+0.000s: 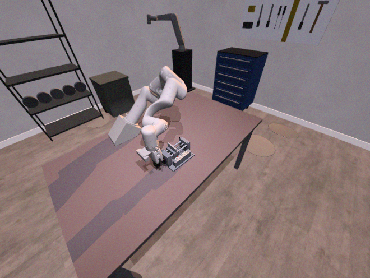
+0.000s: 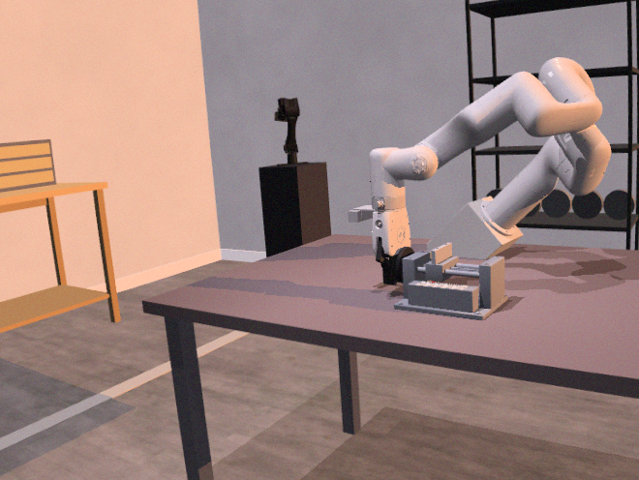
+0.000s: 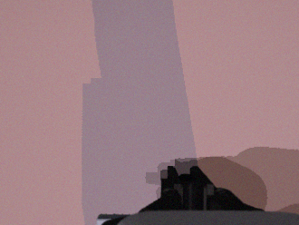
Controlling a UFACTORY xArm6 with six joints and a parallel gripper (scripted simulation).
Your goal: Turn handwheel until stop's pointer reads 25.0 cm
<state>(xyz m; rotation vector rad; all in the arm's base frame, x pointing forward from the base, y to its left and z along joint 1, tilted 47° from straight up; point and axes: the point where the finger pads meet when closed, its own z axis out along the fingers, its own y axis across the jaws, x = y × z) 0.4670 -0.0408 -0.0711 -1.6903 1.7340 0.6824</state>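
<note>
Right now the sliding stop block is 13 cm to the left of my hand, 4 cm above it and 2 cm ahead of it. Also, from my hand: black handwheel 2 cm to the left, 1 cm above.
</note>
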